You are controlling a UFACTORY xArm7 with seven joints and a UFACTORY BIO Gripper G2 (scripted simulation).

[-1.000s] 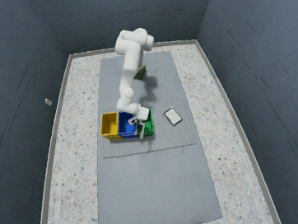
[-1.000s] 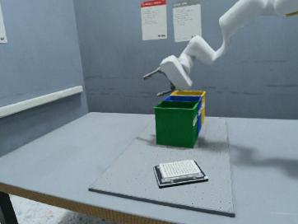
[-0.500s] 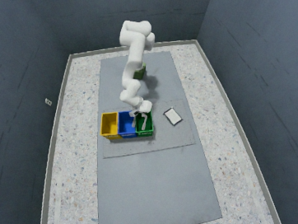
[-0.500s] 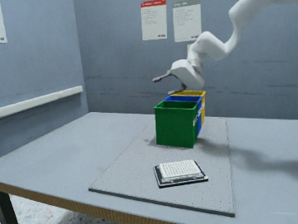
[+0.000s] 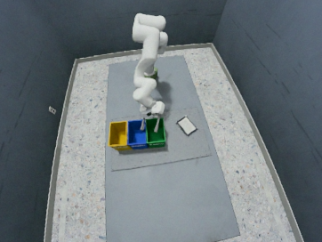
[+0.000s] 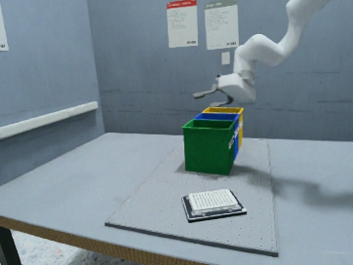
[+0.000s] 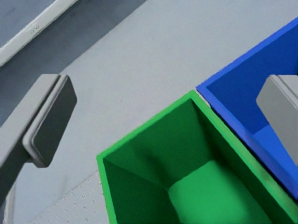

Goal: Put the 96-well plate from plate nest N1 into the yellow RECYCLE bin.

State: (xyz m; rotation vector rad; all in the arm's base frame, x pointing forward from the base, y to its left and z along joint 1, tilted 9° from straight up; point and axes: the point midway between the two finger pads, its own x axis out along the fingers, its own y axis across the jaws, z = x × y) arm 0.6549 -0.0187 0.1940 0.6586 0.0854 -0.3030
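My gripper is now 100 mm past the white 96-well plate, 300 mm to the right of it and 240 mm above it. The rest, counted from my hand: blue bin 10 mm behind, 100 mm to the right, 180 mm below; green bin 10 mm behind, 30 mm to the left, 180 mm below; yellow bin 230 mm to the right, 180 mm below.
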